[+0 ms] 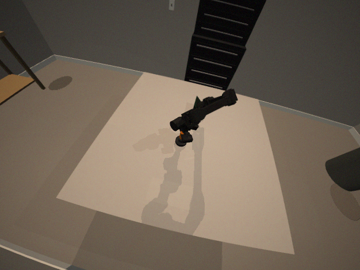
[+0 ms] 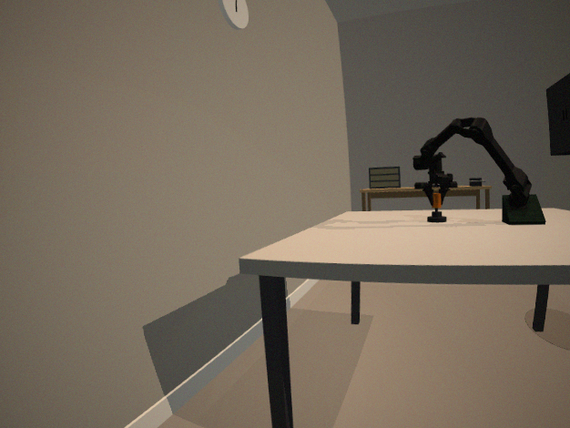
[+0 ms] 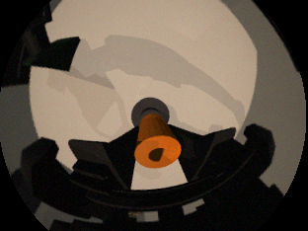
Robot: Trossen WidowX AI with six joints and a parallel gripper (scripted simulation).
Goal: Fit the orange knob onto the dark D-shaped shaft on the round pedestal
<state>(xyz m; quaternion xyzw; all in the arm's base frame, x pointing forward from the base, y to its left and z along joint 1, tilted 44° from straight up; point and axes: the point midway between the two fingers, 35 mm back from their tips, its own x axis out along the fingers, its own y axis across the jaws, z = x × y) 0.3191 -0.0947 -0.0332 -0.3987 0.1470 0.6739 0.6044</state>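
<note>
The dark round pedestal is 4 cm below my gripper tip. The rest, counted from my gripper tip: orange knob (2 cm above).
</note>
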